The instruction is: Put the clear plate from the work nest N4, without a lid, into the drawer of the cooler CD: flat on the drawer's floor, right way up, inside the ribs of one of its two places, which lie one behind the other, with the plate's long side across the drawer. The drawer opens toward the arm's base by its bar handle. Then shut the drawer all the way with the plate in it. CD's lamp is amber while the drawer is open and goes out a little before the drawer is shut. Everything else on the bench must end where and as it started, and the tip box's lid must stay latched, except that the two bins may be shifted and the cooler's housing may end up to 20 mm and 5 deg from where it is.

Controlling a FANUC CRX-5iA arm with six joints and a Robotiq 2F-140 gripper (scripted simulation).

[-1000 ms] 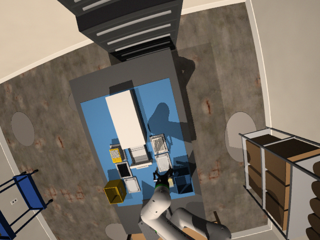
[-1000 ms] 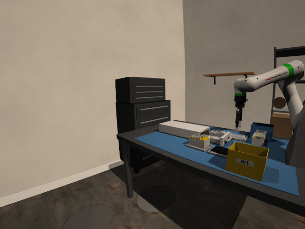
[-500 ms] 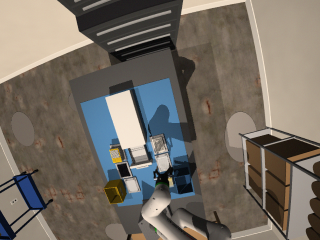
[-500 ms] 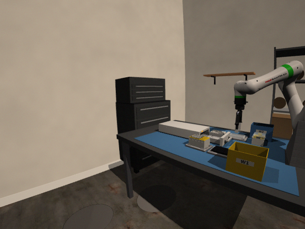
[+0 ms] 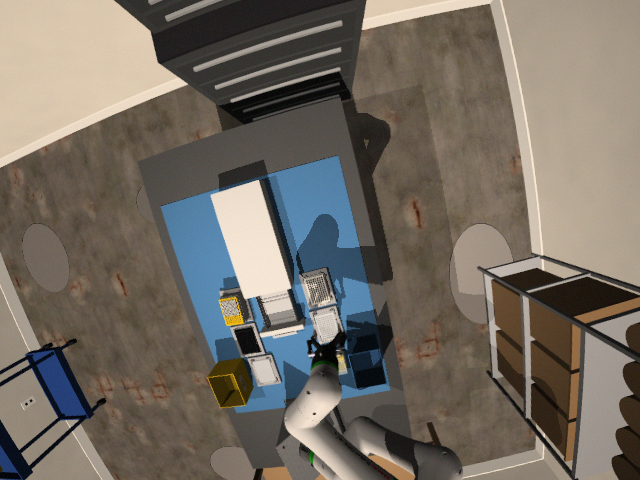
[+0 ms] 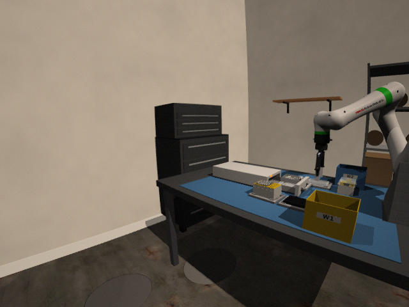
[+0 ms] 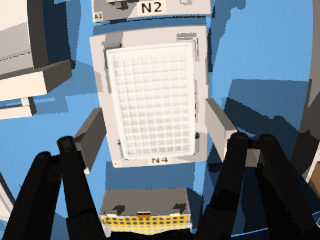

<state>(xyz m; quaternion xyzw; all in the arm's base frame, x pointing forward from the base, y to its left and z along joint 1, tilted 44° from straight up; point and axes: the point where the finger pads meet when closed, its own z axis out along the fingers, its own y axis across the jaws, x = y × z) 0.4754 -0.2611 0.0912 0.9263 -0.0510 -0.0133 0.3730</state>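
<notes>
Right now my hand is 5 cm above the clear plate. From my hand the other things lie so: white well plate (17 cm ahead, 2 cm to the right, 5 cm below); then blue bin (20 cm behind, 11 cm to the right, 3 cm below); then grey nest (6 cm below).
</notes>
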